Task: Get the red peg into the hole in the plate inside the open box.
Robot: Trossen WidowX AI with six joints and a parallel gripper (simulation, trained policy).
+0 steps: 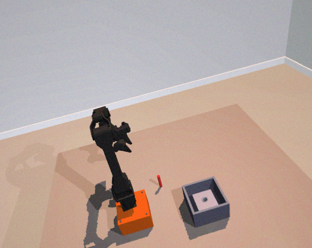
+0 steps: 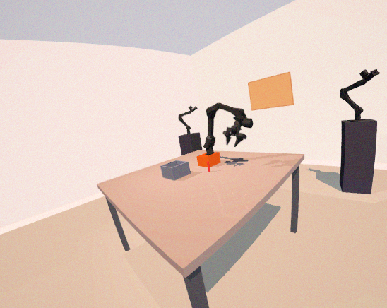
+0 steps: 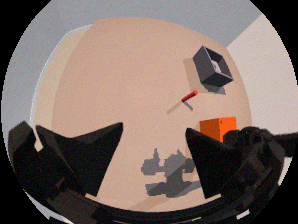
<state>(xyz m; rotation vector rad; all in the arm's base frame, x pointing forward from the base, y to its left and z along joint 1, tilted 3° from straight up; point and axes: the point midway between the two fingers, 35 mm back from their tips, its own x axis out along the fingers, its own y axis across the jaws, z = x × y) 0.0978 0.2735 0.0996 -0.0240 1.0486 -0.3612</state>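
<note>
Now: gripper tip 17 cm to the left of the red peg, 14 cm above it and 7 cm short of it. The rest, counted from my gripper tip: grey box (39 cm to the right, 21 cm ahead, 15 cm below).
</note>
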